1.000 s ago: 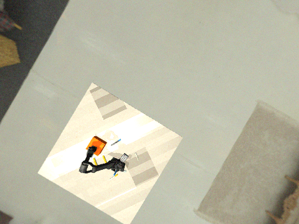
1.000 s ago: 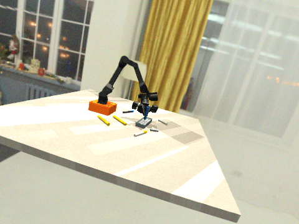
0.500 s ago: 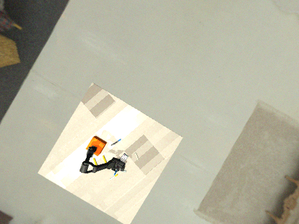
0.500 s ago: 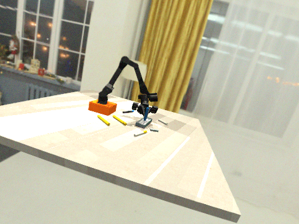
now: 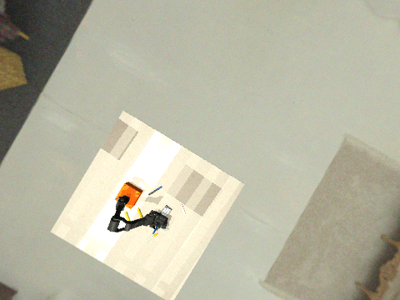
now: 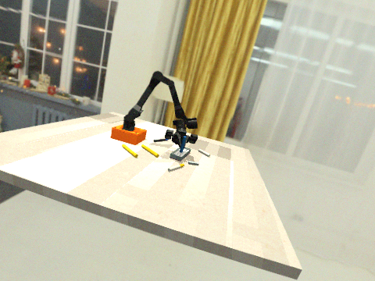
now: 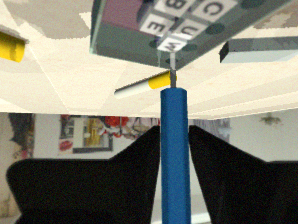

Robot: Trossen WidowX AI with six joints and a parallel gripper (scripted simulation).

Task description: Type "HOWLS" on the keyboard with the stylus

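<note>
The grey piece lies 80 mm ahead of my gripper tip, 10 mm to the right of it and 70 mm below it. From my gripper tip the other things lie so: dark pen 130 mm behind, 300 mm to the left, 70 mm below; blue stylus 10 mm below; yellow-tipped pen 120 mm to the right, 70 mm below.
</note>
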